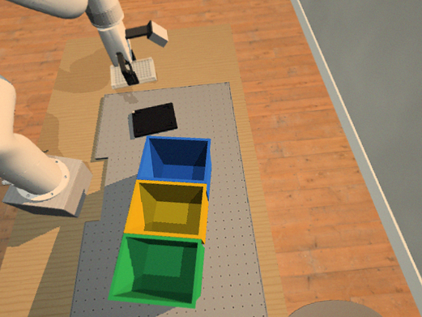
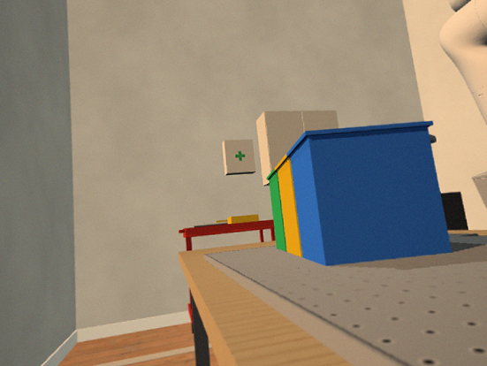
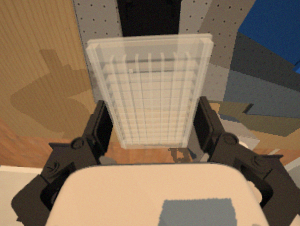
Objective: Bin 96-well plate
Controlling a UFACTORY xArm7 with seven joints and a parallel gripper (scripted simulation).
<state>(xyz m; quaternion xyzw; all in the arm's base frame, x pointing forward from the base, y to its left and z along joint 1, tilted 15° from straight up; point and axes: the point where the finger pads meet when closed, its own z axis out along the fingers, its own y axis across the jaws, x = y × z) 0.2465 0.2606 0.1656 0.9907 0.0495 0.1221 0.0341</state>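
My hand is 270 mm to the left of the blue bin, 160 mm above it and 90 mm short of it. Round my hand: yellow bin: 400 mm to the right, 160 mm below, 70 mm ahead; then 96-well plate: 10 mm below; then black plate nest: 240 mm below.
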